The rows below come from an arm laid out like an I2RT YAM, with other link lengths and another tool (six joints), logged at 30 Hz.
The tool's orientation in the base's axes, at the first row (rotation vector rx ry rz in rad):
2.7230, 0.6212, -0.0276
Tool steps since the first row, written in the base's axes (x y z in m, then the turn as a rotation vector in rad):
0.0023, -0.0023, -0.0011, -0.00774, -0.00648, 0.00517
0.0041, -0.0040, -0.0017, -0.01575, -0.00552, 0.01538
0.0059, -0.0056, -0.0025, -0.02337, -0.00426, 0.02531
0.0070, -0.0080, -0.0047, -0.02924, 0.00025, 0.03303
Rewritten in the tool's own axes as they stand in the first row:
0.0012, 0.0026, 0.0019, -0.01019, 0.00389, -0.00312
0.0022, 0.0046, 0.0032, -0.01799, 0.00304, -0.01349
0.0032, 0.0064, 0.0046, -0.02530, 0.00200, -0.02369
0.0034, 0.0082, 0.0075, -0.02945, -0.00175, -0.03280

